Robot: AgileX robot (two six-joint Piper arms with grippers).
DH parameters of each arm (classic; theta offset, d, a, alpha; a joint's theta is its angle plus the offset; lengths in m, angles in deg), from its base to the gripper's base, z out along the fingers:
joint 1: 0 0.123 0 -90
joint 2: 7.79 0 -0.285 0
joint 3: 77.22 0 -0.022 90
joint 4: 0 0.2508 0 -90
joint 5: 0 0 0.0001 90
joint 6: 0 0.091 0 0
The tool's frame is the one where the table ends.
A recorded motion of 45 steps. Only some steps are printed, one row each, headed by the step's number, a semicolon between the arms.
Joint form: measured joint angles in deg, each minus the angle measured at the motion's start. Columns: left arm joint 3, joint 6, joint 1, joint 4, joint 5, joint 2; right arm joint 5, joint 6, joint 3, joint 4, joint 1, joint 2.
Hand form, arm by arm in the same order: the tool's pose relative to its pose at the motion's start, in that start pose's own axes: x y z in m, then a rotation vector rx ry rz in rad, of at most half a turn. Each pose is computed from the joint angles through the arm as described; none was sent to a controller.
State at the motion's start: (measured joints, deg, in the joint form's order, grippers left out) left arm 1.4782 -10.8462 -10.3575 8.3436 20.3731 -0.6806; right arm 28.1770 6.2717 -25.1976 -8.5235 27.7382 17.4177
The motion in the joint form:
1: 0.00 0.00 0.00 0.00 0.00 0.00; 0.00 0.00 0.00 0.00 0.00 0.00
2: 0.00 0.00 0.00 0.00 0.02 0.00; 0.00 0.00 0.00 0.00 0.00 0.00
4: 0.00 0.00 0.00 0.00 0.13 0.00; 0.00 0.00 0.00 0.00 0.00 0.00
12: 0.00 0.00 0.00 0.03 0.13 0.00; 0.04 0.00 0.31 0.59 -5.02 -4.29
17: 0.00 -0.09 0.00 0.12 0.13 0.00; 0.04 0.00 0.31 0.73 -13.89 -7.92
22: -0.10 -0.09 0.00 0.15 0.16 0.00; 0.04 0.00 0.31 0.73 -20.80 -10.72
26: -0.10 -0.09 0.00 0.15 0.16 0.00; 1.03 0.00 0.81 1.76 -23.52 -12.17
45: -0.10 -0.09 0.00 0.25 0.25 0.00; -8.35 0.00 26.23 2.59 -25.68 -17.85
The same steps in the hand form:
1: 0.0000 0.0000 0.0000 0.0000 0.0000 0.0000; 0.0000 0.0000 0.0000 0.0000 0.0000 0.0000
2: 0.0000 0.0000 0.0000 -0.0001 0.0003 0.0000; 0.0000 0.0000 0.0000 0.0000 0.0000 0.0000
4: 0.0002 0.0000 0.0000 -0.0004 0.0022 0.0000; 0.0000 0.0000 0.0000 0.0000 0.0000 0.0000
12: 0.0002 0.0001 0.0000 -0.0006 0.0022 0.0005; 0.0009 -0.0054 -0.0135 0.0817 -0.0652 0.0337
17: 0.0002 0.0001 0.0000 -0.0011 0.0021 0.0004; 0.0014 -0.0120 -0.0268 0.2340 -0.1234 0.0678
22: -0.0003 0.0001 -0.0002 -0.0013 0.0008 0.0008; 0.0023 -0.0146 -0.0374 0.3549 -0.1679 0.0860
26: -0.0003 0.0001 -0.0002 -0.0013 0.0008 0.0008; 0.0068 -0.0142 -0.0404 0.3937 -0.1681 0.1104
45: -0.0002 0.0002 -0.0002 -0.0022 0.0023 0.0024; 0.1231 -0.0162 0.0110 0.3976 0.0115 0.1508

